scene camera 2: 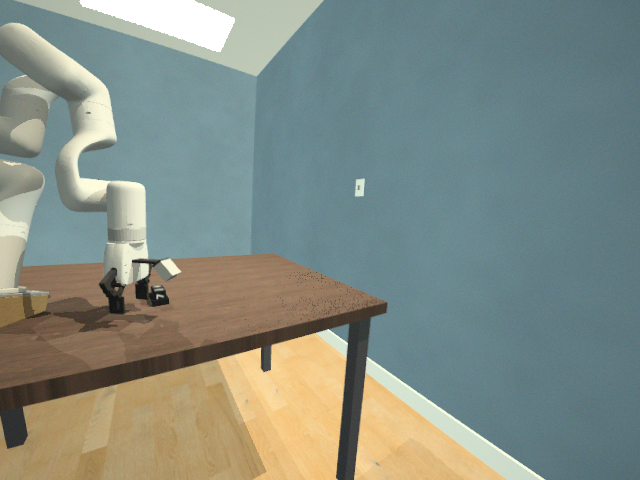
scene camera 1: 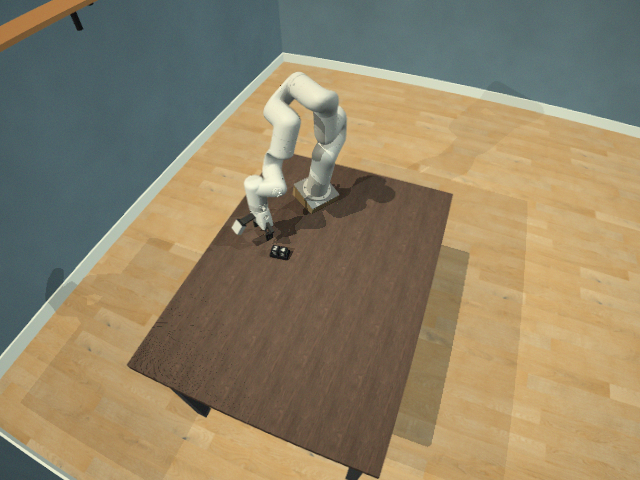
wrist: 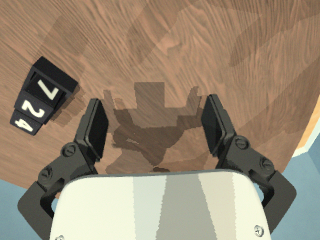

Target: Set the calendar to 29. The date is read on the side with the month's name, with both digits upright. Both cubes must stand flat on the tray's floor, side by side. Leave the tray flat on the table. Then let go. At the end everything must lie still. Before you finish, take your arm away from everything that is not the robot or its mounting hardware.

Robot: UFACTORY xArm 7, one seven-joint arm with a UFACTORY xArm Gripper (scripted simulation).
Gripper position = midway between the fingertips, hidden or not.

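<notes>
The scene shows the gripper (scene camera 2: pixel 130 305), and the wrist view gives another sight of the gripper (wrist: pixel 154 108). A black tray (wrist: pixel 42 66) is visible as well.
</notes>
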